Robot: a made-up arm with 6 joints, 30 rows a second.
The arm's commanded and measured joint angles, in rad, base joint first. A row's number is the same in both.
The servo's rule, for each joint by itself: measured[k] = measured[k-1] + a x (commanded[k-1-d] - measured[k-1]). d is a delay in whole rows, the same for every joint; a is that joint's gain. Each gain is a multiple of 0.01, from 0.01 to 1. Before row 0 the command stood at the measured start. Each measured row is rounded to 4 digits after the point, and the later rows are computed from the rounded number. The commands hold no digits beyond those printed.
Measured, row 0: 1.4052, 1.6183, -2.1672, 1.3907, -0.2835, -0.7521
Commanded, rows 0 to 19: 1.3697, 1.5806, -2.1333, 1.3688, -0.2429, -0.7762; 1.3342, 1.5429, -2.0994, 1.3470, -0.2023, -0.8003; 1.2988, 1.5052, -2.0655, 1.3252, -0.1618, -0.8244; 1.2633, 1.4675, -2.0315, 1.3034, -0.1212, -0.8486; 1.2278, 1.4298, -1.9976, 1.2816, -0.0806, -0.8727; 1.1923, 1.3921, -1.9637, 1.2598, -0.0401, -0.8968; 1.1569, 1.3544, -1.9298, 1.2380, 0.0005, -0.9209; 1.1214, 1.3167, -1.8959, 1.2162, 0.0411, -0.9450; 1.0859, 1.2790, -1.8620, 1.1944, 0.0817, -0.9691; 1.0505, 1.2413, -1.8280, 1.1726, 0.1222, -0.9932; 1.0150, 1.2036, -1.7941, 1.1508, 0.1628, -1.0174; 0.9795, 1.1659, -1.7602, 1.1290, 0.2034, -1.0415; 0.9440, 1.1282, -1.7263, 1.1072, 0.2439, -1.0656; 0.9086, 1.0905, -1.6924, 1.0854, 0.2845, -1.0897; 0.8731, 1.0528, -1.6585, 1.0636, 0.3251, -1.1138; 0.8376, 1.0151, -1.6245, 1.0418, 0.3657, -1.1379; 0.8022, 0.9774, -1.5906, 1.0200, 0.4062, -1.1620; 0.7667, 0.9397, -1.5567, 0.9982, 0.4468, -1.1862; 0.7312, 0.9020, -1.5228, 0.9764, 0.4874, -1.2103; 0.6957, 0.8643, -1.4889, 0.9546, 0.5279, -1.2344
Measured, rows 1 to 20: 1.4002, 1.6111, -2.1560, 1.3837, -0.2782, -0.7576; 1.3910, 1.5981, -2.1373, 1.3720, -0.2683, -0.7674; 1.3781, 1.5804, -2.1136, 1.3570, -0.2545, -0.7805; 1.3620, 1.5589, -2.0865, 1.3398, -0.2372, -0.7962; 1.3432, 1.5344, -2.0572, 1.3212, -0.2168, -0.8138; 1.3221, 1.5074, -2.0263, 1.3016, -0.1938, -0.8329; 1.2990, 1.4783, -1.9945, 1.2812, -0.1685, -0.8531; 1.2741, 1.4476, -1.9620, 1.2604, -0.1413, -0.8742; 1.2478, 1.4156, -1.9290, 1.2393, -0.1123, -0.8960; 1.2202, 1.3825, -1.8957, 1.2180, -0.0818, -0.9184; 1.1915, 1.3485, -1.8622, 1.1965, -0.0500, -0.9412; 1.1618, 1.3138, -1.8285, 1.1749, -0.0171, -0.9643; 1.1313, 1.2785, -1.7948, 1.1532, 0.0168, -0.9876; 1.1001, 1.2428, -1.7610, 1.1315, 0.0516, -1.0111; 1.0683, 1.2067, -1.7272, 1.1098, 0.0872, -1.0347; 1.0360, 1.1703, -1.6933, 1.0880, 0.1234, -1.0584; 1.0033, 1.1336, -1.6594, 1.0662, 0.1602, -1.0822; 0.9702, 1.0968, -1.6255, 1.0444, 0.1975, -1.1061; 0.9367, 1.0598, -1.5916, 1.0226, 0.2352, -1.1301; 0.9030, 1.0227, -1.5577, 1.0008, 0.2733, -1.1541
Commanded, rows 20 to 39: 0.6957, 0.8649, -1.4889, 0.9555, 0.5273, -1.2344; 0.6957, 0.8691, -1.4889, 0.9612, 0.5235, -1.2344; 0.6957, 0.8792, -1.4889, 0.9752, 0.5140, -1.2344; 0.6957, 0.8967, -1.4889, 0.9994, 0.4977, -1.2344; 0.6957, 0.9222, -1.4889, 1.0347, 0.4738, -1.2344; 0.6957, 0.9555, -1.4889, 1.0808, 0.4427, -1.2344; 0.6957, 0.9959, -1.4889, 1.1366, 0.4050, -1.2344; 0.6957, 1.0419, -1.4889, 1.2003, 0.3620, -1.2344; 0.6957, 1.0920, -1.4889, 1.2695, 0.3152, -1.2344; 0.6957, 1.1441, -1.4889, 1.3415, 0.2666, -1.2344; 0.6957, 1.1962, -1.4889, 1.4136, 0.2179, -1.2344; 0.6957, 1.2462, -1.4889, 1.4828, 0.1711, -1.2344; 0.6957, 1.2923, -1.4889, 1.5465, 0.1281, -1.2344; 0.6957, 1.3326, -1.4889, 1.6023, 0.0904, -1.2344; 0.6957, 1.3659, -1.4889, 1.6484, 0.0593, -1.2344; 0.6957, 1.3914, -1.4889, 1.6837, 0.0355, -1.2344; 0.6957, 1.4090, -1.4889, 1.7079, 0.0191, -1.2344; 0.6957, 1.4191, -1.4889, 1.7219, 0.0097, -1.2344; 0.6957, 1.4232, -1.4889, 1.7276, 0.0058, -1.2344; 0.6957, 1.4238, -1.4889, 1.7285, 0.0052, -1.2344
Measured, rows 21 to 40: 0.8740, 0.9927, -1.5350, 0.9863, 0.3063, -1.1726; 0.8490, 0.9692, -1.5198, 0.9783, 0.3345, -1.1868; 0.8275, 0.9521, -1.5096, 0.9773, 0.3578, -1.1977; 0.8090, 0.9416, -1.5028, 0.9844, 0.3760, -1.2061; 0.7931, 0.9379, -1.4982, 1.0005, 0.3887, -1.2126; 0.7795, 0.9412, -1.4951, 1.0262, 0.3957, -1.2176; 0.7678, 0.9516, -1.4931, 1.0615, 0.3969, -1.2215; 0.7577, 0.9688, -1.4917, 1.1059, 0.3924, -1.2245; 0.7490, 0.9922, -1.4908, 1.1583, 0.3824, -1.2268; 0.7415, 1.0211, -1.4902, 1.2169, 0.3673, -1.2285; 0.7351, 1.0544, -1.4898, 1.2798, 0.3479, -1.2299; 0.7296, 1.0908, -1.4895, 1.3448, 0.3249, -1.2309; 0.7249, 1.1291, -1.4893, 1.4093, 0.2993, -1.2317; 0.7208, 1.1678, -1.4892, 1.4711, 0.2721, -1.2323; 0.7173, 1.2054, -1.4891, 1.5278, 0.2444, -1.2328; 0.7143, 1.2407, -1.4890, 1.5777, 0.2172, -1.2332; 0.7117, 1.2727, -1.4890, 1.6194, 0.1914, -1.2335; 0.7095, 1.3005, -1.4890, 1.6522, 0.1678, -1.2337; 0.7076, 1.3238, -1.4890, 1.6763, 0.1467, -1.2339; 0.7059, 1.3428, -1.4890, 1.6930, 0.1283, -1.2340
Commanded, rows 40 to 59: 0.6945, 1.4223, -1.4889, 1.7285, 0.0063, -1.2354; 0.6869, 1.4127, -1.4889, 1.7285, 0.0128, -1.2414; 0.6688, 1.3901, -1.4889, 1.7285, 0.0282, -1.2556; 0.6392, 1.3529, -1.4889, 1.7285, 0.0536, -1.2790; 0.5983, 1.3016, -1.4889, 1.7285, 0.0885, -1.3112; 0.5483, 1.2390, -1.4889, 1.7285, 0.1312, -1.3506; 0.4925, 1.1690, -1.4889, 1.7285, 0.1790, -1.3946; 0.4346, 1.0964, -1.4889, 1.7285, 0.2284, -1.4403; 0.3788, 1.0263, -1.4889, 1.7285, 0.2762, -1.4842; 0.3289, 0.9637, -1.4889, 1.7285, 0.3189, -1.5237; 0.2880, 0.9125, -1.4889, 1.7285, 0.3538, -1.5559; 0.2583, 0.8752, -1.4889, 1.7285, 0.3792, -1.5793; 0.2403, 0.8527, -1.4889, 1.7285, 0.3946, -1.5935; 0.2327, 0.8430, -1.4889, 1.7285, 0.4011, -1.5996; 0.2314, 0.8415, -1.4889, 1.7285, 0.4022, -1.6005; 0.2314, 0.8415, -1.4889, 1.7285, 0.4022, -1.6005; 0.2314, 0.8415, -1.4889, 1.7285, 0.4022, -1.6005; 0.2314, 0.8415, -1.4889, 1.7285, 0.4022, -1.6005; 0.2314, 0.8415, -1.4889, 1.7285, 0.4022, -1.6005; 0.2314, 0.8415, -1.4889, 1.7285, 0.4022, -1.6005
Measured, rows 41 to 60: 0.7043, 1.3579, -1.4890, 1.7044, 0.1124, -1.2343; 0.7019, 1.3683, -1.4890, 1.7121, 0.0995, -1.2359; 0.6973, 1.3724, -1.4890, 1.7173, 0.0902, -1.2404; 0.6892, 1.3687, -1.4890, 1.7209, 0.0854, -1.2493; 0.6765, 1.3560, -1.4890, 1.7233, 0.0858, -1.2635; 0.6586, 1.3338, -1.4890, 1.7250, 0.0917, -1.2835; 0.6353, 1.3025, -1.4890, 1.7261, 0.1030, -1.3091; 0.6072, 1.2633, -1.4890, 1.7269, 0.1193, -1.3393; 0.5752, 1.2183, -1.4890, 1.7274, 0.1397, -1.3726; 0.5407, 1.1699, -1.4890, 1.7278, 0.1630, -1.4074; 0.5053, 1.1210, -1.4890, 1.7280, 0.1878, -1.4416; 0.4707, 1.0743, -1.4890, 1.7282, 0.2127, -1.4733; 0.4384, 1.0322, -1.4890, 1.7283, 0.2363, -1.5009; 0.4096, 0.9963, -1.4890, 1.7284, 0.2577, -1.5236; 0.3847, 0.9669, -1.4890, 1.7284, 0.2765, -1.5413; 0.3632, 0.9431, -1.4890, 1.7284, 0.2928, -1.5549; 0.3447, 0.9238, -1.4890, 1.7284, 0.3070, -1.5654; 0.3288, 0.9082, -1.4890, 1.7284, 0.3194, -1.5735; 0.3152, 0.8955, -1.4890, 1.7284, 0.3302, -1.5797; 0.3035, 0.8852, -1.4890, 1.7284, 0.3396, -1.5845
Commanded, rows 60 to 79: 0.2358, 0.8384, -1.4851, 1.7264, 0.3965, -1.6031; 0.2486, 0.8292, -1.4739, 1.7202, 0.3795, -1.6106; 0.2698, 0.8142, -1.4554, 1.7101, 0.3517, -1.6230; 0.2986, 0.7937, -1.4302, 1.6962, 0.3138, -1.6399; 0.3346, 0.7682, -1.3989, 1.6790, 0.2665, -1.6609; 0.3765, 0.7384, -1.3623, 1.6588, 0.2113, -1.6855; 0.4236, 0.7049, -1.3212, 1.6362, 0.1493, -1.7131; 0.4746, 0.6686, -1.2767, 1.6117, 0.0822, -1.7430; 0.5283, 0.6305, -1.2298, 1.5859, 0.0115, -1.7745; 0.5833, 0.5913, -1.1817, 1.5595, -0.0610, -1.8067; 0.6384, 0.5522, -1.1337, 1.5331, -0.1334, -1.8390; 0.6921, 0.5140, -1.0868, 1.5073, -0.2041, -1.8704; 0.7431, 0.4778, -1.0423, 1.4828, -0.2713, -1.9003; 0.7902, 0.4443, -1.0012, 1.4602, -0.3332, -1.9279; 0.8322, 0.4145, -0.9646, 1.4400, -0.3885, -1.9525; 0.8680, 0.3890, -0.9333, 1.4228, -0.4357, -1.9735; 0.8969, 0.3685, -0.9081, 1.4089, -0.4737, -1.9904; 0.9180, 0.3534, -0.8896, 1.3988, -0.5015, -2.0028; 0.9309, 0.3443, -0.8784, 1.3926, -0.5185, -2.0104; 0.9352, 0.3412, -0.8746, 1.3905, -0.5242, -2.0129
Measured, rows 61 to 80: 0.2940, 0.8763, -1.4877, 1.7278, 0.3470, -1.5888; 0.2876, 0.8674, -1.4831, 1.7254, 0.3512, -1.5938; 0.2851, 0.8573, -1.4740, 1.7205, 0.3513, -1.6005; 0.2870, 0.8452, -1.4595, 1.7127, 0.3464, -1.6096; 0.2937, 0.8306, -1.4395, 1.7019, 0.3360, -1.6214; 0.3053, 0.8131, -1.4140, 1.6881, 0.3198, -1.6361; 0.3219, 0.7925, -1.3834, 1.6715, 0.2976, -1.6538; 0.3433, 0.7690, -1.3482, 1.6524, 0.2696, -1.6743; 0.3692, 0.7427, -1.3091, 1.6311, 0.2360, -1.6973; 0.3992, 0.7139, -1.2671, 1.6082, 0.1974, -1.7225; 0.4327, 0.6832, -1.2231, 1.5842, 0.1544, -1.7493; 0.4690, 0.6511, -1.1781, 1.5596, 0.1078, -1.7772; 0.5074, 0.6182, -1.1333, 1.5350, 0.0585, -1.8055; 0.5470, 0.5852, -1.0897, 1.5111, 0.0076, -1.8337; 0.5869, 0.5528, -1.0484, 1.4883, -0.0439, -1.8610; 0.6263, 0.5217, -1.0104, 1.4673, -0.0948, -1.8869; 0.6642, 0.4926, -0.9766, 1.4486, -0.1441, -1.9107; 0.6997, 0.4662, -0.9479, 1.4327, -0.1906, -1.9319; 0.7321, 0.4430, -0.9250, 1.4199, -0.2332, -1.9500; 0.7605, 0.4237, -0.9084, 1.4105, -0.2710, -1.9645
